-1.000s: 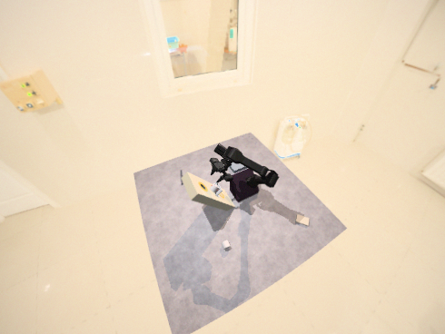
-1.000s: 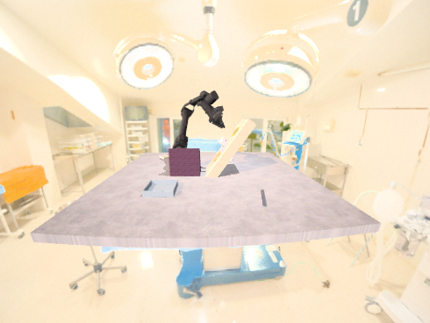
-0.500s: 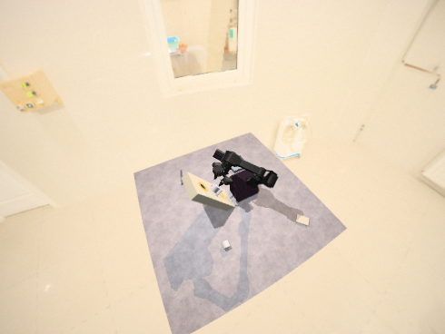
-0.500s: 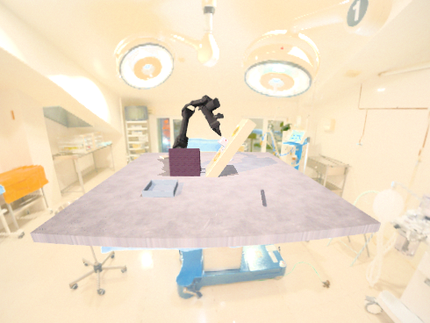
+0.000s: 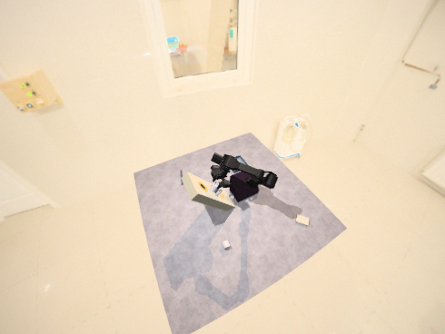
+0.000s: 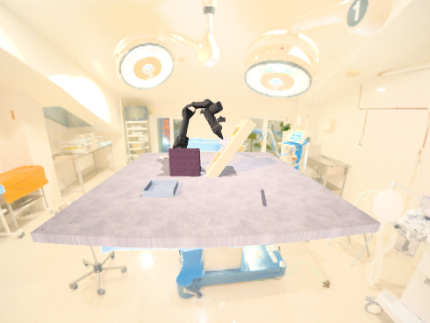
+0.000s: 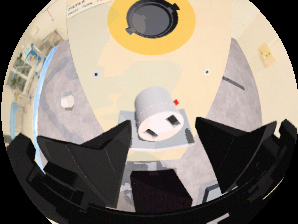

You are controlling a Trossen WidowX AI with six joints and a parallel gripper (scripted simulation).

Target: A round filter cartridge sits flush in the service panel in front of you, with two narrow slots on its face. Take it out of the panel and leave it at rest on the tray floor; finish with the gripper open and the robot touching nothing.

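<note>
Now: the round filter cartridge 10 mm to the left of my gripper tip, 10 mm below it and 10 mm ahead of it. Also, from my gripper tip: flat tan piece 500 mm behind, 410 mm to the left, 220 mm below; tray 320 mm behind, 290 mm to the right, 220 mm below.
</note>
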